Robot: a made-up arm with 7 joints. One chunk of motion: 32 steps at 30 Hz.
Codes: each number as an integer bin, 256 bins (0 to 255) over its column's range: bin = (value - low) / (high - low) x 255, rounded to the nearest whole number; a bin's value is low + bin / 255 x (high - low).
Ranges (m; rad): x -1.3..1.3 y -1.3..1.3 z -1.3..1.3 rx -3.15..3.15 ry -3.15..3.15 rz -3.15..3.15
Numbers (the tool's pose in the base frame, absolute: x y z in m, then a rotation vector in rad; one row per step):
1: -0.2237 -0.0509 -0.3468 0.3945 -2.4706 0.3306
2: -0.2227 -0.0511 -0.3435 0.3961 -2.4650 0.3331
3: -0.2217 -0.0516 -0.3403 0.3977 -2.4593 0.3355
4: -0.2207 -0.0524 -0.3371 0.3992 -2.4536 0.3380
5: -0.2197 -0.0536 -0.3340 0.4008 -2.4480 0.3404
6: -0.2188 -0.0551 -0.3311 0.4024 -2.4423 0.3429
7: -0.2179 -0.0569 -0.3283 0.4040 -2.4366 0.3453
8: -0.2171 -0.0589 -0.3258 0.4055 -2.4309 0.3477
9: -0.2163 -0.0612 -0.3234 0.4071 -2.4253 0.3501
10: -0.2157 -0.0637 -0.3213 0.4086 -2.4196 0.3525
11: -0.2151 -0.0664 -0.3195 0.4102 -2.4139 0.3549
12: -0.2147 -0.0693 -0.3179 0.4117 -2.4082 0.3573
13: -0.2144 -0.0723 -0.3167 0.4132 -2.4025 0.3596
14: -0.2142 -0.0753 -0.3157 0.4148 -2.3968 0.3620
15: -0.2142 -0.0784 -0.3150 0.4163 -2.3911 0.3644
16: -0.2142 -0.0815 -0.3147 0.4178 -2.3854 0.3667
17: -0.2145 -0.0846 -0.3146 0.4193 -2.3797 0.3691
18: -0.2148 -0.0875 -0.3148 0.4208 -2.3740 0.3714
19: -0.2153 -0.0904 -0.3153 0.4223 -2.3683 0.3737
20: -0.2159 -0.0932 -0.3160 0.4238 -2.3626 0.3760
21: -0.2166 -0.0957 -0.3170 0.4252 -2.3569 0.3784
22: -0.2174 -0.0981 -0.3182 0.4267 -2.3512 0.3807
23: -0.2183 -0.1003 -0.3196 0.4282 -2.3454 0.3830
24: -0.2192 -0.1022 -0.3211 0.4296 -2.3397 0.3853
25: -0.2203 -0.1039 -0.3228 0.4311 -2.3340 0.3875
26: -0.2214 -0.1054 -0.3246 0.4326 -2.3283 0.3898
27: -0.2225 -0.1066 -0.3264 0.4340 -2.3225 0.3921
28: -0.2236 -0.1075 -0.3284 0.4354 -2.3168 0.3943
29: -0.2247 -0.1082 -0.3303 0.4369 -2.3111 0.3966
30: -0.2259 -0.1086 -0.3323 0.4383 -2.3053 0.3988
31: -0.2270 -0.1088 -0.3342 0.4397 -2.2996 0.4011
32: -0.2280 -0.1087 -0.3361 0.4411 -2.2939 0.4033
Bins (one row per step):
1: 106 123 93 143 27 141
2: 106 122 94 144 28 141
3: 106 122 94 144 28 141
4: 106 122 94 144 28 141
5: 106 122 95 144 28 141
6: 106 122 95 144 29 141
7: 106 122 95 144 29 141
8: 106 122 96 144 29 142
9: 106 121 96 144 29 142
10: 106 121 96 144 30 142
11: 106 121 96 144 30 142
12: 106 121 96 144 30 142
13: 106 120 96 144 30 142
14: 106 120 97 144 30 142
15: 106 120 97 144 31 142
16: 106 120 97 144 31 142
17: 106 119 97 144 31 142
18: 106 119 97 145 31 143
19: 106 119 97 145 32 143
20: 106 118 97 145 32 143
21: 106 118 96 145 32 143
22: 106 118 96 145 32 143
23: 106 118 96 145 33 143
24: 106 117 96 145 33 143
25: 106 117 96 145 33 143
26: 106 117 96 145 33 143
27: 106 117 95 145 33 143
28: 106 117 95 145 34 143
29: 105 117 95 145 34 144
30: 105 117 95 145 34 144
31: 105 117 95 145 34 144
32: 105 117 95 145 35 144

